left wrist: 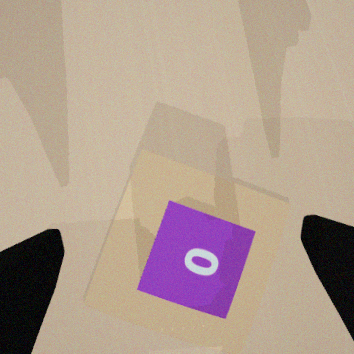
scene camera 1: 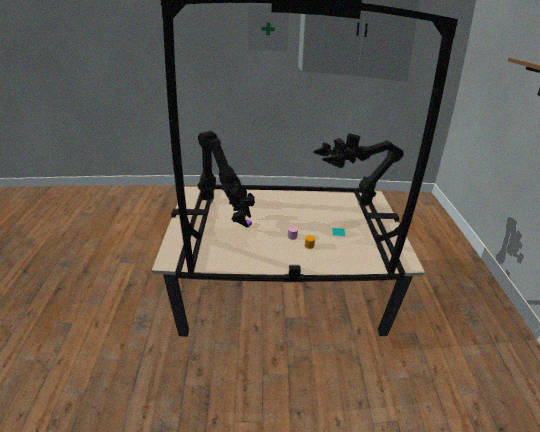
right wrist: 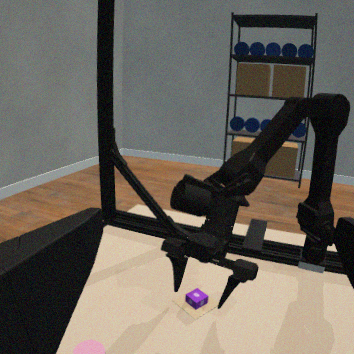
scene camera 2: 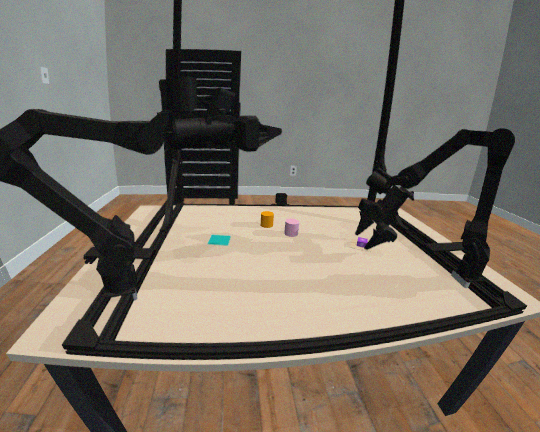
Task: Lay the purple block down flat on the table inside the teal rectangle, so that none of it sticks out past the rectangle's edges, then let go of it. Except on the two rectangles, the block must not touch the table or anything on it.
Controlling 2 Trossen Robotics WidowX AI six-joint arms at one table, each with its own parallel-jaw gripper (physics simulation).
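Seen in the pictures: left gripper, fingertip midpoint: (left wrist: 183,235) (scene camera 1: 249,222) (right wrist: 196,299) (scene camera 2: 360,241); right gripper, fingertip midpoint: (scene camera 1: 317,155) (right wrist: 222,225) (scene camera 2: 271,129); left arm's base, link origin: (scene camera 1: 207,197) (right wrist: 312,257) (scene camera 2: 468,275); right arm's base, link origin: (scene camera 1: 365,202) (scene camera 2: 120,286).
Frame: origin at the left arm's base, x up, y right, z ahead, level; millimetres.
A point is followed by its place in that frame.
Note:
The purple block (scene camera 1: 248,223) {x -2, y 220, z 263 mm} (scene camera 2: 362,242) {x -2, y 196, z 261 mm} (left wrist: 200,235) {x 0, y 211, z 264 mm} (right wrist: 196,298) {x 0, y 205, z 266 mm} lies flat, its "0" face up, on the pale yellow rectangle (left wrist: 112,260) {x -18, y 178, z 255 mm} (right wrist: 189,309) {x -18, y 211, z 282 mm}, turned slightly in the left wrist view. My left gripper (scene camera 1: 248,220) {x -4, y 206, z 264 mm} (scene camera 2: 361,240) {x -4, y 206, z 264 mm} (left wrist: 183,235) {x -4, y 206, z 264 mm} (right wrist: 196,299) {x -4, y 206, z 264 mm} is open and points down, with a fingertip on either side of the block; a gap shows on each side in the left wrist view. The teal rectangle (scene camera 1: 338,232) {x -18, y 219, z 711 mm} (scene camera 2: 219,240) {x -18, y 209, z 713 mm} lies bare on the table. My right gripper (scene camera 1: 320,155) {x 325, y 81, z 578 mm} (scene camera 2: 281,131) {x 325, y 81, z 578 mm} is open and empty, high above the table.
A pink cylinder (scene camera 1: 293,233) {x 17, y 302, z 486 mm} (scene camera 2: 292,228) {x 11, y 256, z 483 mm} (right wrist: 89,347) {x 27, y 283, z 476 mm} and an orange cylinder (scene camera 1: 310,242) {x 18, y 363, z 565 mm} (scene camera 2: 267,219) {x 13, y 318, z 563 mm} stand upright between the block and the teal rectangle, the orange one nearer the table's front edge in scene camera 1. Black frame rails run along the table (scene camera 1: 225,255) {x -19, y 456, z 191 mm} edges.

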